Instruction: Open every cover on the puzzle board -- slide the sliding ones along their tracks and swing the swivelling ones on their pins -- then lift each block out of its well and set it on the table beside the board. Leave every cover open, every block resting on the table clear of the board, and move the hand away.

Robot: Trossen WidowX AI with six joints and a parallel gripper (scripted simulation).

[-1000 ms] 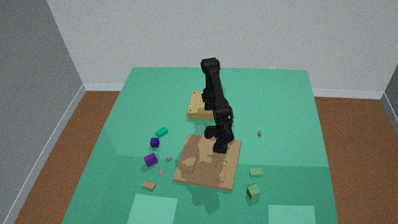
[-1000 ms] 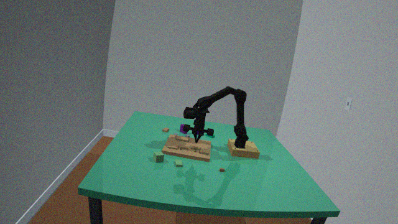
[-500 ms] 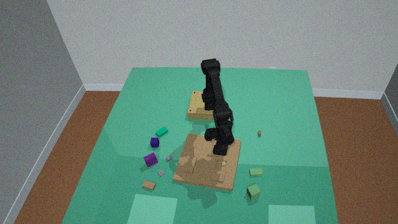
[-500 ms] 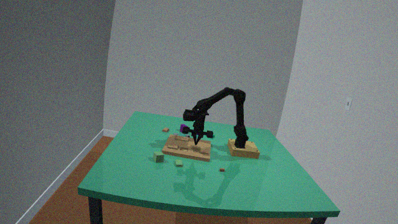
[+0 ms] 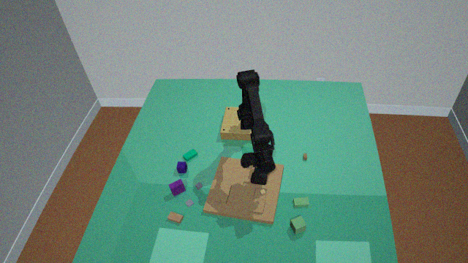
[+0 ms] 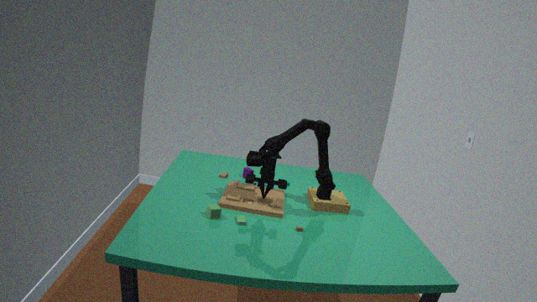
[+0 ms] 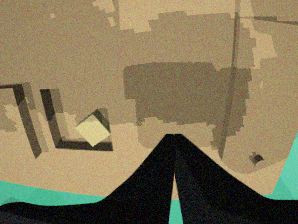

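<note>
My gripper tip is now 80 mm to the left of the tan puzzle board, 30 mm short of it and 30 mm above it. The rest, counted from my gripper tip: teal block 350 mm to the right, 170 mm behind, 40 mm below; orange block 370 mm to the right, 170 mm ahead, 40 mm below; purple cube 370 mm to the right, 80 mm behind, 30 mm below.
</note>
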